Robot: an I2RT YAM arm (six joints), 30 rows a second.
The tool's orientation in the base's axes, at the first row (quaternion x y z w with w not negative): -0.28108 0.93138 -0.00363 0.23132
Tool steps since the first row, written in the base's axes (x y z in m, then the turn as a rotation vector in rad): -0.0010 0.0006 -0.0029 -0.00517 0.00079 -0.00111; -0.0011 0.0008 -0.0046 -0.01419 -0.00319 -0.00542; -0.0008 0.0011 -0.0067 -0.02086 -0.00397 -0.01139; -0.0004 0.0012 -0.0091 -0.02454 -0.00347 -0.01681; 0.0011 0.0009 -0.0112 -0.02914 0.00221 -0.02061; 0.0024 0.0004 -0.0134 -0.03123 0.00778 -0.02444; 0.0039 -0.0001 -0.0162 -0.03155 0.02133 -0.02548; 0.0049 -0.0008 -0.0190 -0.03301 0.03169 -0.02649; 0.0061 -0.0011 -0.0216 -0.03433 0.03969 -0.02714; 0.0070 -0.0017 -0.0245 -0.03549 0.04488 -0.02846; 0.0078 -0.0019 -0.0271 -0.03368 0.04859 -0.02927; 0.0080 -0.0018 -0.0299 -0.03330 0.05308 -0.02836; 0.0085 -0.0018 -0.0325 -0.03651 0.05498 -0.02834
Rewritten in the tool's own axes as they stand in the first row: 0.0017 0.0014 0.0022 0.00386 0.00352 -0.00115; 0.0024 0.0019 0.0037 0.01443 0.00546 -0.00170; 0.0029 0.0023 0.0058 0.02230 0.00910 0.00065; 0.0036 0.0025 0.0081 0.02707 0.01219 0.00396; 0.0035 0.0017 0.0106 0.02909 0.01989 0.00606; 0.0038 0.0009 0.0131 0.02935 0.02619 0.00926; 0.0041 0.0001 0.0161 0.02291 0.03791 0.01172; 0.0050 -0.0006 0.0190 0.01898 0.04753 0.01327; 0.0054 -0.0012 0.0218 0.01602 0.05505 0.01427; 0.0063 -0.0017 0.0247 0.01472 0.06020 0.01558; 0.0069 -0.0020 0.0273 0.01178 0.06249 0.01755; 0.0079 -0.0016 0.0299 0.00876 0.06595 0.01745; 0.0086 -0.0015 0.0325 0.01011 0.06922 0.01628
